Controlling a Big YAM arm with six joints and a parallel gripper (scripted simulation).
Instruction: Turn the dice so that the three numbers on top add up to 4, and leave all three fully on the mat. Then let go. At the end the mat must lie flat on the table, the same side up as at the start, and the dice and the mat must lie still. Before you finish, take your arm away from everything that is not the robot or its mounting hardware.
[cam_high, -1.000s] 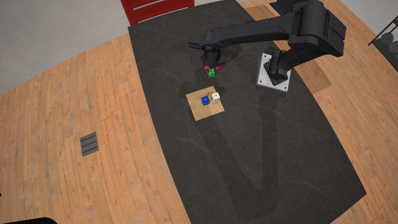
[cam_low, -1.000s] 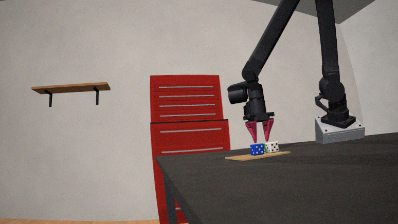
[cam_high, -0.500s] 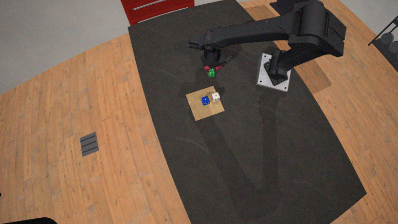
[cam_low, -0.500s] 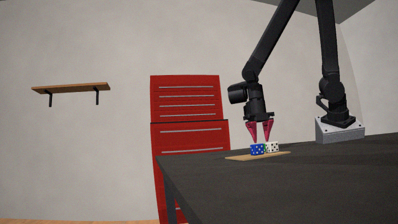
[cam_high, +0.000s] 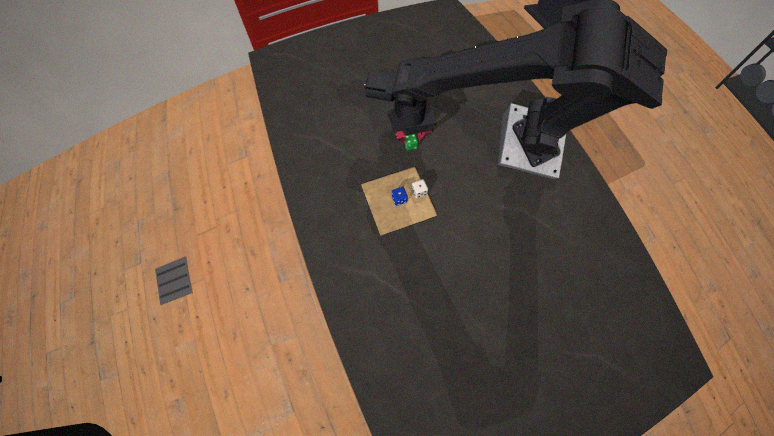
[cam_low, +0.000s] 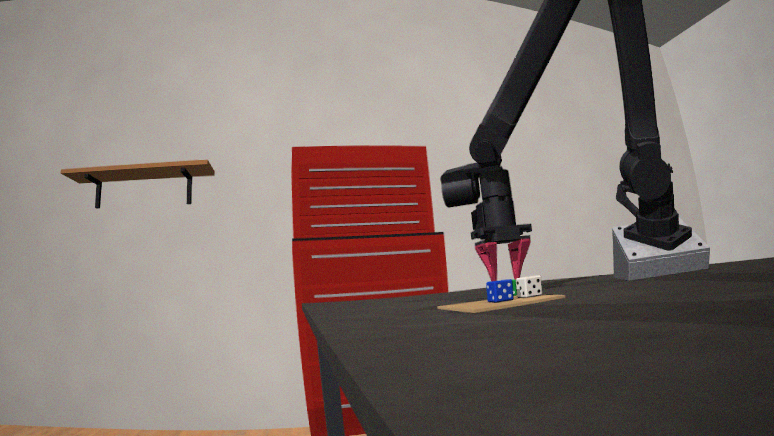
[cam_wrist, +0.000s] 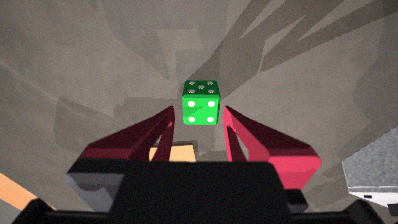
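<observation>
Right now my hand is 2 cm above the green die. Also, from my hand: blue die 8 cm ahead, 13 cm to the left, 2 cm below; white die 3 cm ahead, 13 cm to the left, 2 cm below; tan mat 9 cm ahead, 13 cm to the left, 3 cm below.
</observation>
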